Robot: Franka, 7 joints.
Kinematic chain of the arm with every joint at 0, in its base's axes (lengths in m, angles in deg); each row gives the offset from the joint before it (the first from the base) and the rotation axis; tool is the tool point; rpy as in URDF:
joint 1: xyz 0 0 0.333 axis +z
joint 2: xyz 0 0 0 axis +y
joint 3: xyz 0 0 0.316 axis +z
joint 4: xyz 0.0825 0 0 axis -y
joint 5: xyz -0.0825 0 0.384 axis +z
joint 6: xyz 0 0 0 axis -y
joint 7: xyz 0.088 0 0 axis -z
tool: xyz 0 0 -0.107 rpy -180 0 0
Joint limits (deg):
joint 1: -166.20..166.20
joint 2: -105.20..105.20
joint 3: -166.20..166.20
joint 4: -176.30..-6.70
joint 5: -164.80..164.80
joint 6: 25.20..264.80
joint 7: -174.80..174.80
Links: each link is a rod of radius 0.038 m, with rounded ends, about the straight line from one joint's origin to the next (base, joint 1, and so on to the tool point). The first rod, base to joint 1, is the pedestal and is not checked.
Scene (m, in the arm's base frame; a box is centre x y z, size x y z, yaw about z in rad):
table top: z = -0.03
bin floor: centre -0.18 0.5 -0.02 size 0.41 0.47 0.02 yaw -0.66
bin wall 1: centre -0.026 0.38 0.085 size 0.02 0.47 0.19 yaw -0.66
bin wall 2: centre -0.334 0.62 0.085 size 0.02 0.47 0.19 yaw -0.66
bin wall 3: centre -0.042 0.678 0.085 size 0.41 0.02 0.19 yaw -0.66
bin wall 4: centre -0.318 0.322 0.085 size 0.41 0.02 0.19 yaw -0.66
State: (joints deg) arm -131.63 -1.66 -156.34 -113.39 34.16 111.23 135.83
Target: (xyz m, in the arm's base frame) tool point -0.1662 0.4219 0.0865
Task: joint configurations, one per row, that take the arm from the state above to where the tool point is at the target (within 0.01 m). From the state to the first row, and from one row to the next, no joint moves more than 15 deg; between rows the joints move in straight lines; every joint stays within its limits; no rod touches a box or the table.
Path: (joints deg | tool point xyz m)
1: -123.85 -14.76 -154.02 -117.67 34.28 112.59 135.83 | 0.0447 0.5537 0.3153
2: -116.08 -27.86 -151.70 -121.95 34.41 113.95 135.83 | -0.0633 0.5124 0.1880
3: -108.30 -40.97 -149.38 -126.23 34.53 115.31 135.83 | -0.1662 0.4219 0.0865

